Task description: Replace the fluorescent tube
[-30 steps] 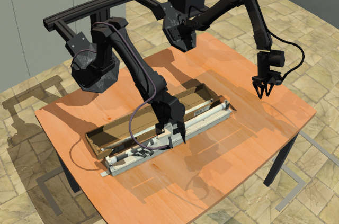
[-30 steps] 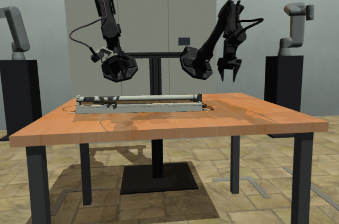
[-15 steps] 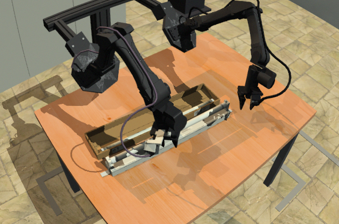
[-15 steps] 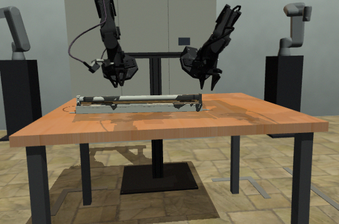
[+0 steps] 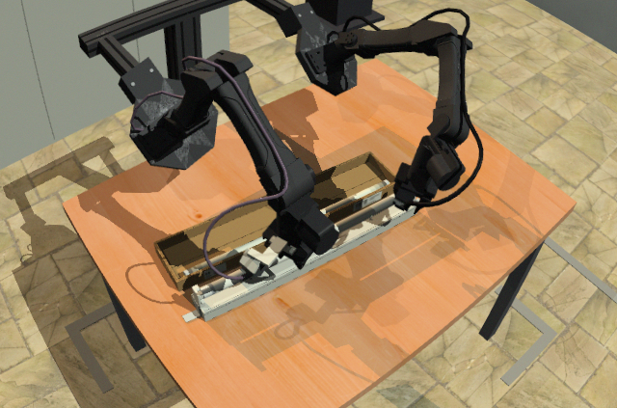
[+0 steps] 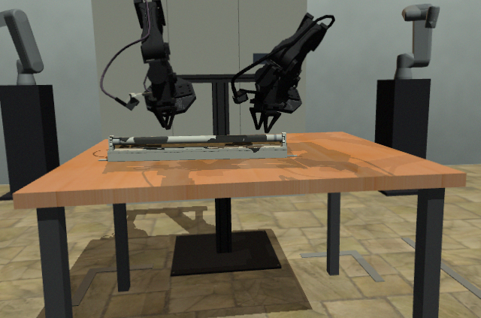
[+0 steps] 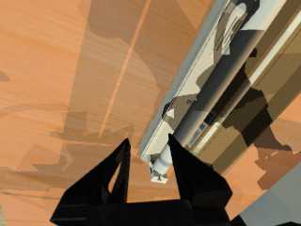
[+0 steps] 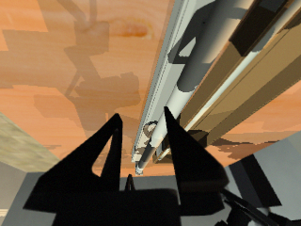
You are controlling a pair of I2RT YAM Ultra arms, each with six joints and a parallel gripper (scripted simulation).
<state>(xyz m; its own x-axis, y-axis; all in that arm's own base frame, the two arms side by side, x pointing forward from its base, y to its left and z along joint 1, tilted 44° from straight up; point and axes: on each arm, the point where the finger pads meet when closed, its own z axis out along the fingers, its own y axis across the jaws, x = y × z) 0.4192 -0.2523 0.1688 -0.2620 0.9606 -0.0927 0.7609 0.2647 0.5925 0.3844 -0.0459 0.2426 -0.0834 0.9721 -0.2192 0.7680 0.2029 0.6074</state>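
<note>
Now: left hand 80 mm past the light fixture, 220 mm to the left of it and 50 mm above it.
The light fixture is 50 mm behind my right hand, 110 mm to the left of it and 70 mm below it.
</note>
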